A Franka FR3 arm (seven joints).
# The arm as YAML. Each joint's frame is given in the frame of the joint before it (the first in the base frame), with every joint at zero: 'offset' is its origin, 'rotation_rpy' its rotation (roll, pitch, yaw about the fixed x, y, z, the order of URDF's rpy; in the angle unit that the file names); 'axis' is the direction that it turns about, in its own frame. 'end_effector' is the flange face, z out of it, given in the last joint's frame.
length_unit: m
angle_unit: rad
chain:
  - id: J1
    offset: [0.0, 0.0, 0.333]
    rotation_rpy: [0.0, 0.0, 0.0]
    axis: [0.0, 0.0, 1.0]
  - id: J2
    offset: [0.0, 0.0, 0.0]
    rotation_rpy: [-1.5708, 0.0, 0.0]
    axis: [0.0, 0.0, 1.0]
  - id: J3
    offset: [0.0, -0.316, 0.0]
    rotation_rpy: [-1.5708, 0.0, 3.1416]
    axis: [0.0, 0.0, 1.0]
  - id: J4
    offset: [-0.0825, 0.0, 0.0]
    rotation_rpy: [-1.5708, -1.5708, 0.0]
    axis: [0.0, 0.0, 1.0]
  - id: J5
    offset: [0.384, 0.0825, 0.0]
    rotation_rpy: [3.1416, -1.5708, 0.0]
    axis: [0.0, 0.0, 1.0]
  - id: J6
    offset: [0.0, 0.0, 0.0]
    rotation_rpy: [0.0, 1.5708, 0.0]
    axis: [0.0, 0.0, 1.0]
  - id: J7
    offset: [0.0, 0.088, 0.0]
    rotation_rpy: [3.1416, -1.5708, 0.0]
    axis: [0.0, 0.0, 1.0]
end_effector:
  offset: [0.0, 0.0, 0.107]
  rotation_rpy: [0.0, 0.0, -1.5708]
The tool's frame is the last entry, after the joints.
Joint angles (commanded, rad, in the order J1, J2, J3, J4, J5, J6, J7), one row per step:
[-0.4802, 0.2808, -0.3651, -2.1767, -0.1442, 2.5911, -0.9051]
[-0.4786, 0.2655, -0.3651, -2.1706, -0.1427, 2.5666, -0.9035]
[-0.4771, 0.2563, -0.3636, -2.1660, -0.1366, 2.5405, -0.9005]
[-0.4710, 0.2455, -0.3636, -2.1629, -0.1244, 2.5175, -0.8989]
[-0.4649, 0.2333, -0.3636, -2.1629, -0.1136, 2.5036, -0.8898]
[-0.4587, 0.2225, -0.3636, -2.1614, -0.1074, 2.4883, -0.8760]
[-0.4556, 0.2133, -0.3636, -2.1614, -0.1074, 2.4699, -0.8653]
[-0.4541, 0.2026, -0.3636, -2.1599, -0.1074, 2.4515, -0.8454]
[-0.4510, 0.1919, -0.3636, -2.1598, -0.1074, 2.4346, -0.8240]
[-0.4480, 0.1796, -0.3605, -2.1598, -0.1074, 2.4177, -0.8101]
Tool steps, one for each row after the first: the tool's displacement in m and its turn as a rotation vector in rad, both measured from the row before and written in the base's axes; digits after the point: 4 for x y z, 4 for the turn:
[0.0008, 0.0001, 0.0083, 0.0049, -0.0008, -0.0051]
[0.0005, 0.0012, 0.0042, 0.0121, 0.0038, -0.0089]
[0.0017, 0.0026, 0.0049, 0.0128, -0.0018, -0.0082]
[0.0017, 0.0029, 0.0052, 0.0080, -0.0084, -0.0130]
[0.0019, 0.0028, 0.0049, 0.0066, -0.0055, -0.0141]
[-0.0001, 0.0021, 0.0031, 0.0079, 0.0033, -0.0102]
[-0.0004, 0.0012, 0.0046, 0.0059, -0.0006, -0.0207]
[0.0000, 0.0021, 0.0041, 0.0058, -0.0009, -0.0204]
[0.0012, 0.0033, 0.0048, 0.0059, -0.0011, -0.0101]

